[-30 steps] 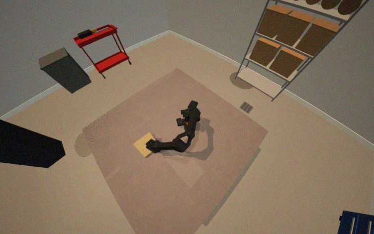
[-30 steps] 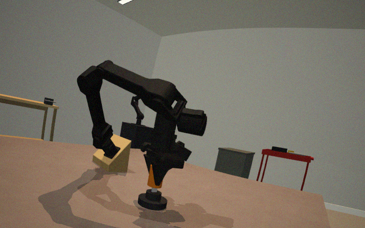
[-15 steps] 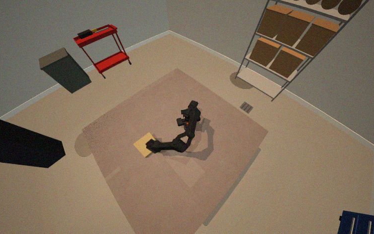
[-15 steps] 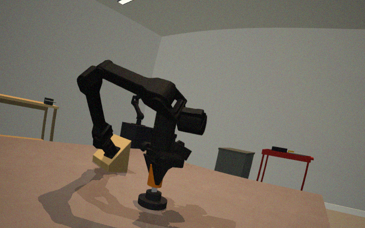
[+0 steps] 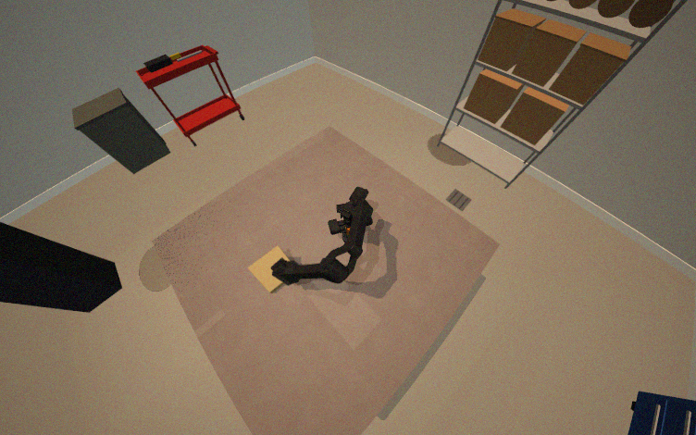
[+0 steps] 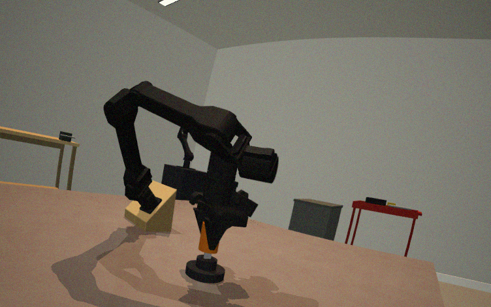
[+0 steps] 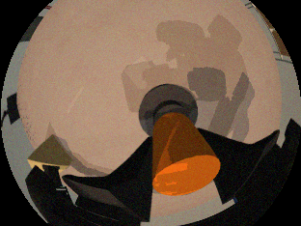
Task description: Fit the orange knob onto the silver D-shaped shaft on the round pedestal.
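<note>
Right now the orange knob is 3 cm above my gripper tip. From my gripper tip the other things lie so: round black pedestal 4 cm below.
</note>
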